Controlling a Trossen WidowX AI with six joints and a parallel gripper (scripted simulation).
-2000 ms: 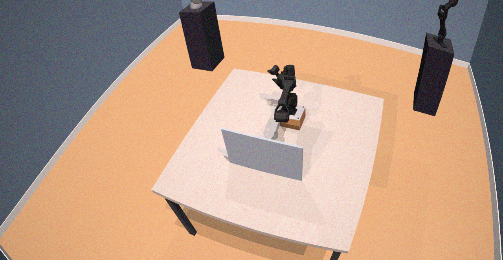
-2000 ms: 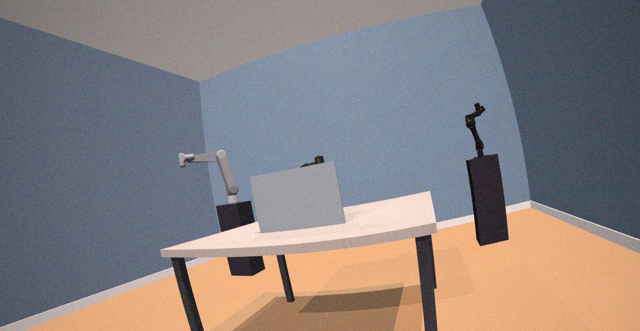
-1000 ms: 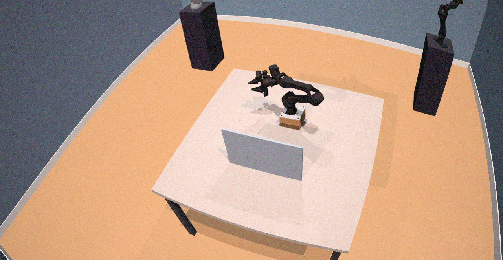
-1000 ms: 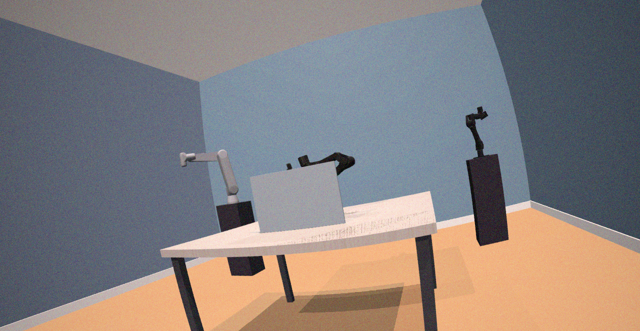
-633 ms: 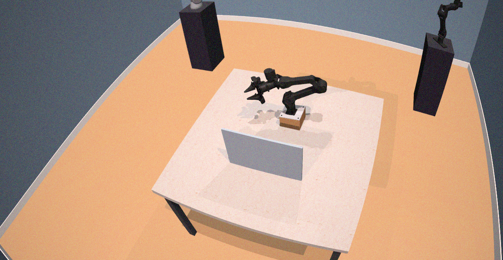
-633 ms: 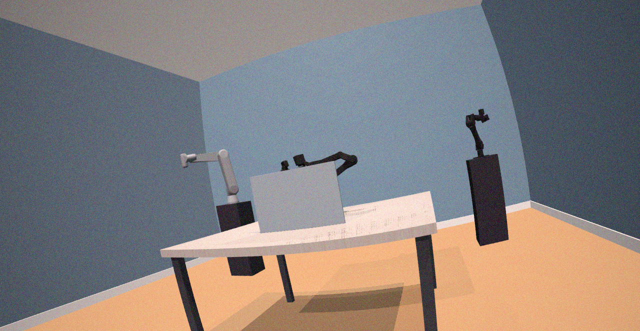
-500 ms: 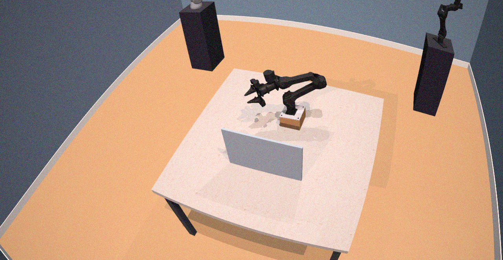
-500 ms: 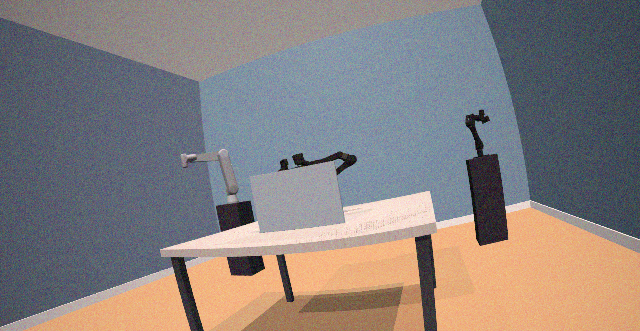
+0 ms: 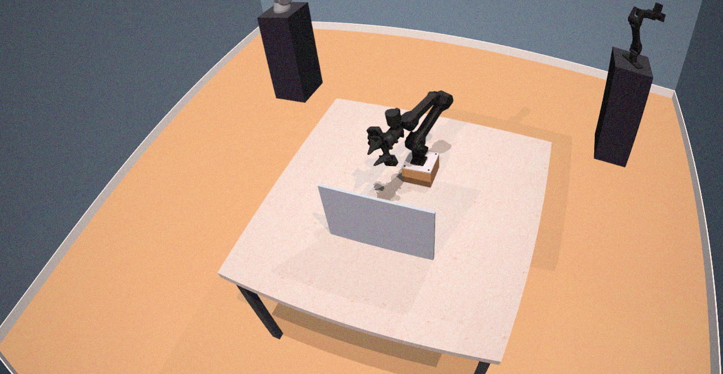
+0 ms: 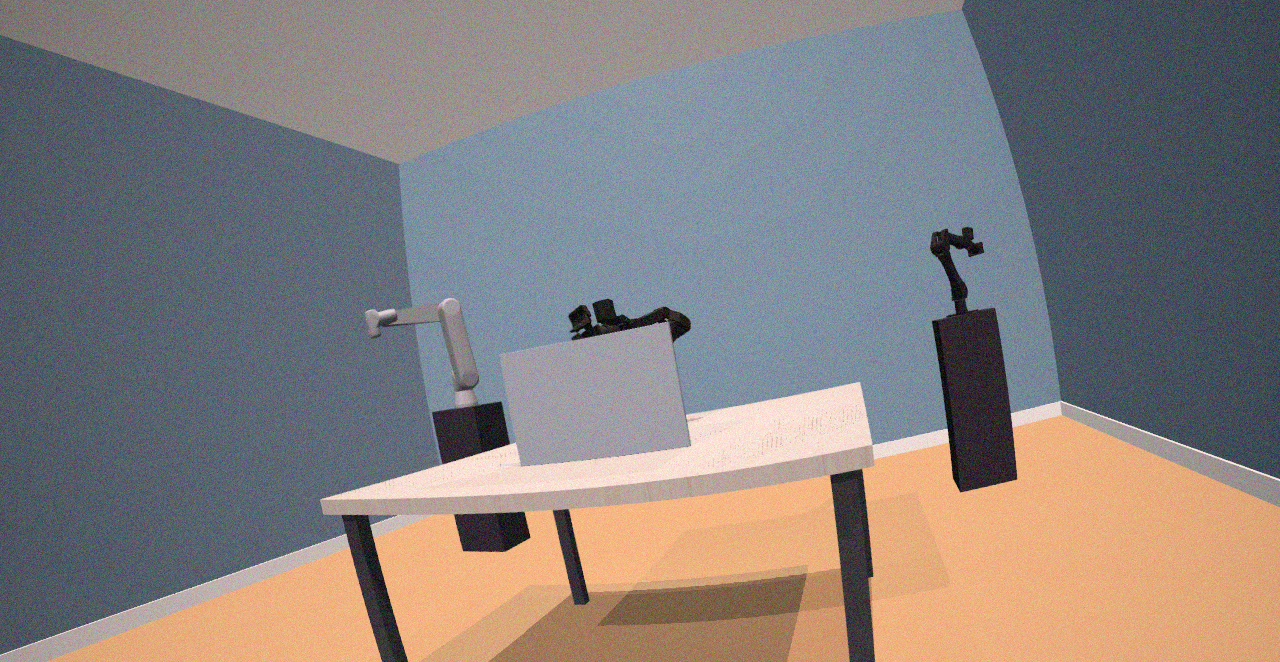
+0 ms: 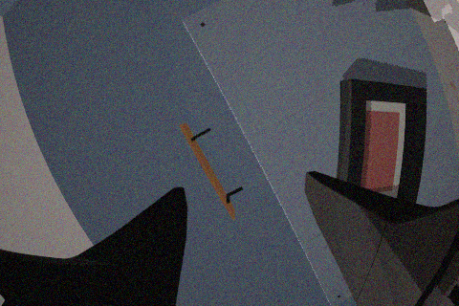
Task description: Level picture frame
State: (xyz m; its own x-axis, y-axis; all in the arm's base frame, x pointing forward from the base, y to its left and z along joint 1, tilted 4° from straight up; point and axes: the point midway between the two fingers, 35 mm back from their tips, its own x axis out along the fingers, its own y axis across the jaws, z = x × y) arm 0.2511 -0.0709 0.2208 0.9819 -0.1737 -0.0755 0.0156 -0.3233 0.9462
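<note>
The picture frame is 150 mm below my gripper tip, 150 mm ahead of it and 100 mm to the left of it. Also, from my gripper tip: grey wall panel (160 mm below, 160 mm ahead, 90 mm to the left).
</note>
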